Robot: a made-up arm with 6 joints.
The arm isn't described. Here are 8 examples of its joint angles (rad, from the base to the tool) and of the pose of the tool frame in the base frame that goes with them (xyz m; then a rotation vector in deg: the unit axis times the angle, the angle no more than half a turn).
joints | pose
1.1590 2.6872 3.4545 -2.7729 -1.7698 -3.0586 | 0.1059 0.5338 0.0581 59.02 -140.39 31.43
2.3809 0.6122 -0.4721 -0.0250 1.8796 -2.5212 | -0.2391 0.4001 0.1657 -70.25 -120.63 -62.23
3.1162 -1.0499 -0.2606 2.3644 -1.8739 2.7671 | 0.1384 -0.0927 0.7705 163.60 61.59 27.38
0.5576 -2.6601 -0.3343 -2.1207 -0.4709 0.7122 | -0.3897 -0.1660 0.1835 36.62 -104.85 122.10
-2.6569 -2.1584 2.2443 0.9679 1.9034 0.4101 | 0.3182 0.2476 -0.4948 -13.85 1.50 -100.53
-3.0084 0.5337 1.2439 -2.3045 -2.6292 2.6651 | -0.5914 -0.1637 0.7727 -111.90 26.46 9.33
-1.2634 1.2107 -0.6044 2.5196 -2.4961 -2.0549 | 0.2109 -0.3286 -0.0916 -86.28 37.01 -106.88
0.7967 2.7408 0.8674 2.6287 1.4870 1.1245 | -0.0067 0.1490 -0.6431 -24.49 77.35 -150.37
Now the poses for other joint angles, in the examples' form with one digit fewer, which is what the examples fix.
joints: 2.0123 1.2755 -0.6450 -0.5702 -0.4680 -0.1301
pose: 0.006 0.234 -0.065 -90.0 97.2 22.6
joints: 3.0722 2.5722 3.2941 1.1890 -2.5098 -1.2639
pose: -0.476 0.080 0.188 -21.6 40.3 45.3
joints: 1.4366 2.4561 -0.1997 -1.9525 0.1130 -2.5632
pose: -0.067 -0.148 -0.249 81.4 -48.9 -90.2
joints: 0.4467 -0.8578 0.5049 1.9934 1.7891 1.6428
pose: -0.342 -0.107 0.916 59.2 83.7 55.2
